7 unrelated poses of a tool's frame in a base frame.
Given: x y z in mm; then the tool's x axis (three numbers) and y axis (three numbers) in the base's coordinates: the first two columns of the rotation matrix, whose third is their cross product.
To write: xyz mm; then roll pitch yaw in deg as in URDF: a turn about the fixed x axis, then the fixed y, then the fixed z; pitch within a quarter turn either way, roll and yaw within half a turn. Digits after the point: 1 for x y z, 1 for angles.
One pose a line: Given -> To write
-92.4, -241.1, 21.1, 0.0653, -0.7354, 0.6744, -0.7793, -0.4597, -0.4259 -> -92.4, -241.1, 21.1, -144.8, -42.4, -84.9
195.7, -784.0, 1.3, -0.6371, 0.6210, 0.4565, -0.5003, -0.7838, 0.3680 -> 195.7, -784.0, 1.3, 24.4, -27.2, 135.7
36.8, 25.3, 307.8, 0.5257, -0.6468, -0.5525, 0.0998, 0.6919, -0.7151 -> 36.8, 25.3, 307.8, -59.1, 33.5, -50.9
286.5, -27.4, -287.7, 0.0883, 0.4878, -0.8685, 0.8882, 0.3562, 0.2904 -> 286.5, -27.4, -287.7, 144.1, 60.3, 79.7
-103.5, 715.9, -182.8, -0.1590, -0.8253, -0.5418, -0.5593, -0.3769, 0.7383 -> -103.5, 715.9, -182.8, 118.5, 32.8, -100.9
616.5, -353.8, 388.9, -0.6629, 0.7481, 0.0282, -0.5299, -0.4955, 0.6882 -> 616.5, -353.8, 388.9, 43.5, -1.6, 131.5
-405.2, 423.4, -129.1, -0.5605, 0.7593, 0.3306, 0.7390, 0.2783, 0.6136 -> -405.2, 423.4, -129.1, 139.4, -19.3, 126.4
